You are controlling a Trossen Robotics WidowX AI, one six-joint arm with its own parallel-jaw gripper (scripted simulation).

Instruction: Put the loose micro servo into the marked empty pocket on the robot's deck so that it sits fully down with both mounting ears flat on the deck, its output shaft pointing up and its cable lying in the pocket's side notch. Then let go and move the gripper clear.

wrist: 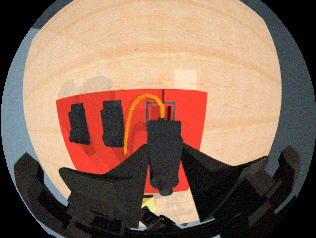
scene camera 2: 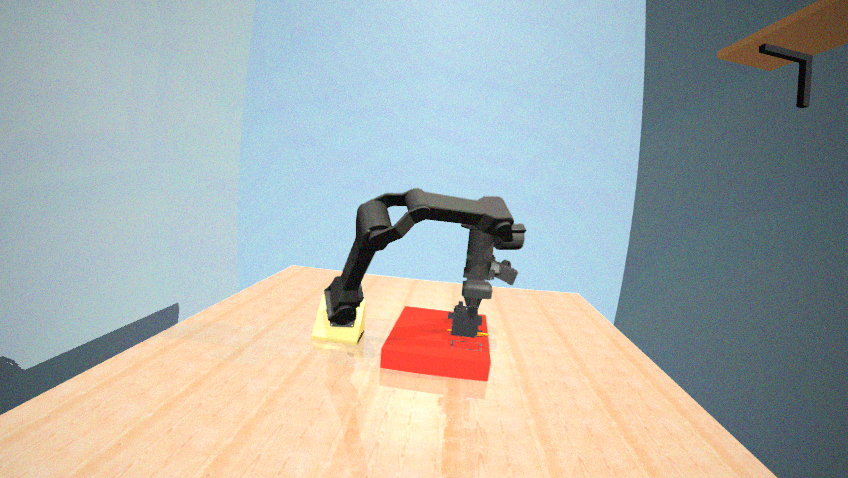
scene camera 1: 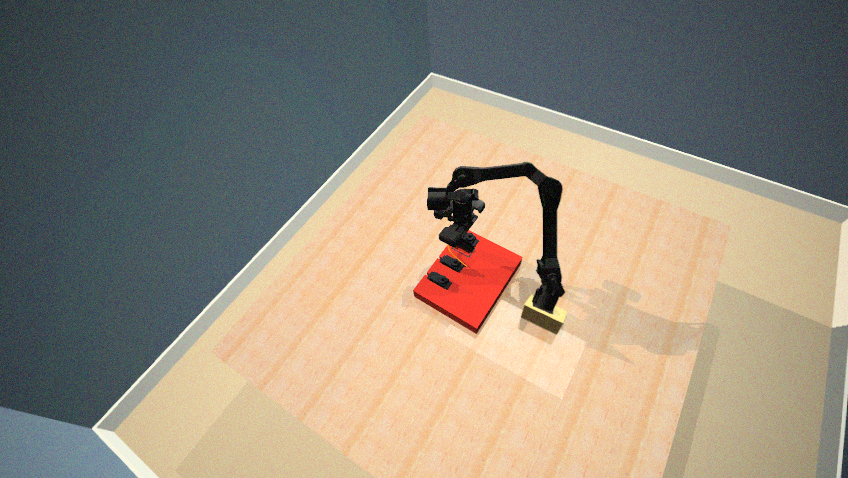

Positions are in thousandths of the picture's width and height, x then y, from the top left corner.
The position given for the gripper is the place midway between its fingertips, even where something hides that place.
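Observation:
The gripper (scene camera 1: 545, 493) is visible, with further views of the gripper (scene camera 2: 556, 662) and of the gripper (wrist: 521, 620). A black micro servo (scene camera 2: 544, 681) is visible. A red deck (scene camera 1: 560, 610) is visible, with further views of the deck (scene camera 2: 495, 717) and of the deck (wrist: 305, 666).

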